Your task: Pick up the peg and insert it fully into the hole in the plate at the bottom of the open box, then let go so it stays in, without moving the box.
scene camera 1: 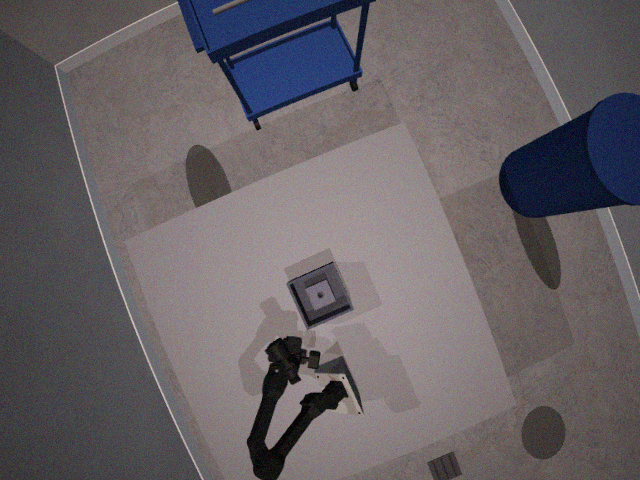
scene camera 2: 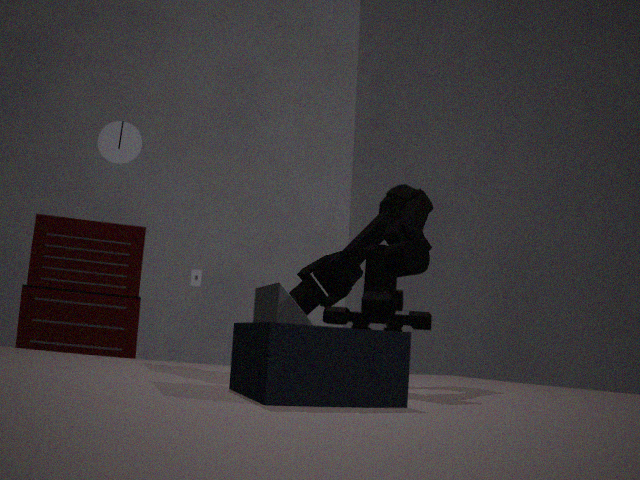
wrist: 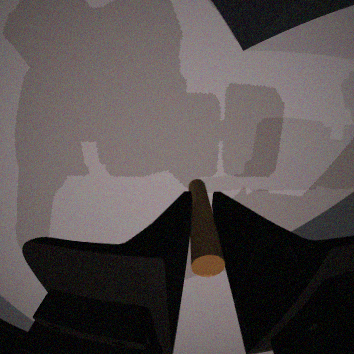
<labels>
brown peg: wrist 206,257; not seen in scene camera 1 (hidden by the gripper); not seen in scene camera 2 (hidden by a dark box)
</labels>
